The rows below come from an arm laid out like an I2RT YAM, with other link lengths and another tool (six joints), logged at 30 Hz.
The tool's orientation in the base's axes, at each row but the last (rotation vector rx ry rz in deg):
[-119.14, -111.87, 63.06]
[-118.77, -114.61, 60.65]
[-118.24, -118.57, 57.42]
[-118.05, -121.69, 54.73]
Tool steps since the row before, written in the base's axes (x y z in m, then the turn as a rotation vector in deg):
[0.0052, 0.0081, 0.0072, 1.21, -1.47, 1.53]
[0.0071, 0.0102, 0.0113, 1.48, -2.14, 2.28]
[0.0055, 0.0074, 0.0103, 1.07, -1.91, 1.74]
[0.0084, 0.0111, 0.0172, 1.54, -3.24, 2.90]
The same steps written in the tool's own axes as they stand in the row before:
[0.0038, -0.0008, -0.0114, -2.07, 0.49, -1.19]
[0.0039, -0.0011, -0.0163, -3.02, 0.45, -1.63]
[0.0021, -0.0008, -0.0136, -2.55, 0.32, -1.11]
[0.0025, -0.0008, -0.0220, -4.27, 0.32, -1.72]

